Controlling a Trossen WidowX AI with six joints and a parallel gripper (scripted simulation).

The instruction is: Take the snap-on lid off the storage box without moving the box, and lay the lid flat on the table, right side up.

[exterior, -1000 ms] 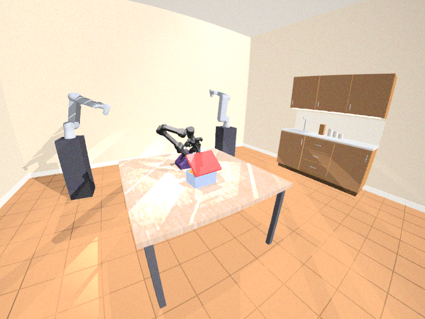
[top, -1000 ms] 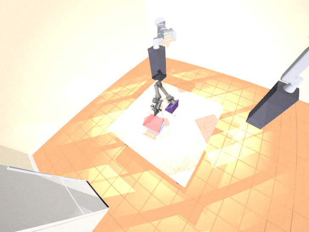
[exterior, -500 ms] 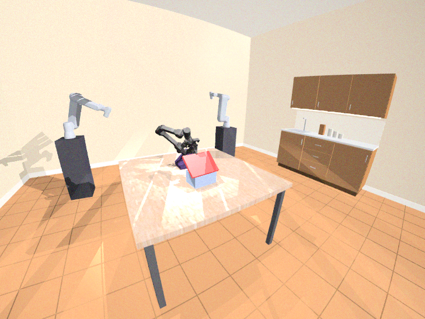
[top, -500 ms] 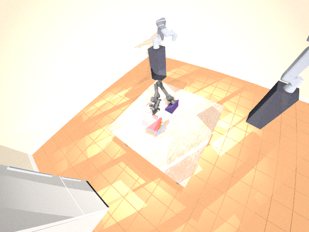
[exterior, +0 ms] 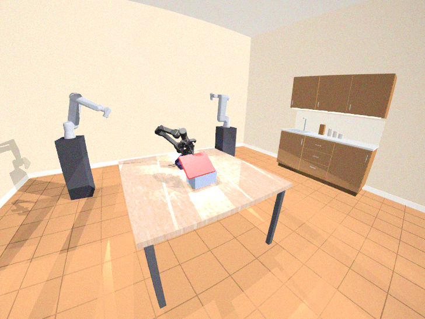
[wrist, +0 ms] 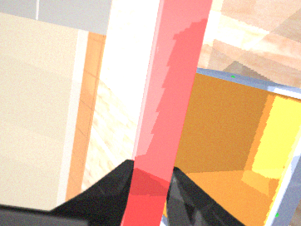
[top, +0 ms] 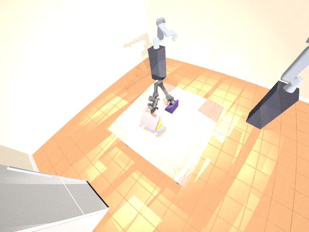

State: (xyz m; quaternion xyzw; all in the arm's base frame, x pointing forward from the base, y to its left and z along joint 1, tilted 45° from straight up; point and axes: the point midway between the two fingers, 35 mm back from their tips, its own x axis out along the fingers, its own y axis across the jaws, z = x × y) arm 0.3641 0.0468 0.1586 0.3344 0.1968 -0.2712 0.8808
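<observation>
My gripper tip is 6 cm short of the red lid, 1 cm to the right of it and 5 cm above it. The rest, counted from my gripper tip: pale blue storage box 3 cm ahead, 6 cm to the left, 18 cm below.
</observation>
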